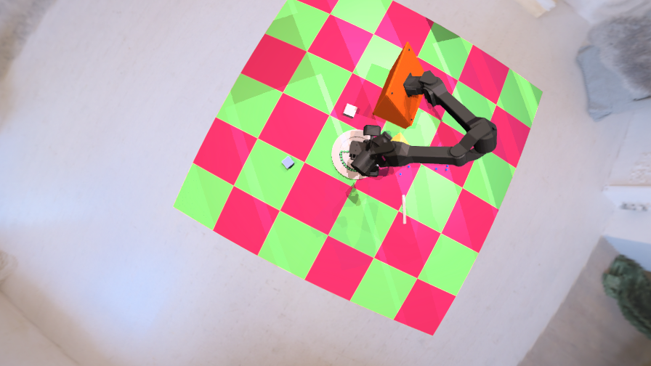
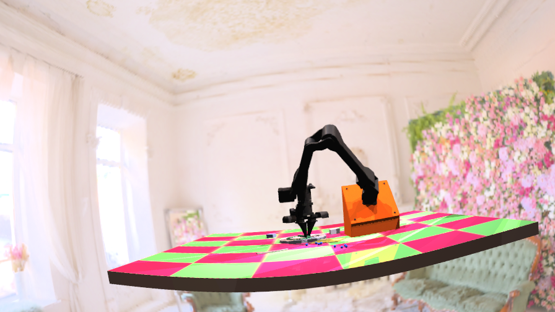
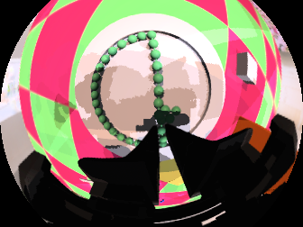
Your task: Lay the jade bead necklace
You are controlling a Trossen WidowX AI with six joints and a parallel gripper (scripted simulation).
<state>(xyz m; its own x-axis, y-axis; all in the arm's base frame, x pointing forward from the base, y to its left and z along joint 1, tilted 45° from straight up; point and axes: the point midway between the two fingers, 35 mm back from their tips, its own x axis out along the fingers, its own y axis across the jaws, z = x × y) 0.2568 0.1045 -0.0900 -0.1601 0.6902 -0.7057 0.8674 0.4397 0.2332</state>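
The round bead board is 2 cm ahead of my gripper tip, 3 cm to the right of it and 1 cm below it. Also, from my gripper tip: white cube: 11 cm behind, 15 cm to the right; then thin white stick: 10 cm ahead, 25 cm to the left, 1 cm below; then yellow patch: 9 cm behind, 9 cm to the left, 1 cm below.
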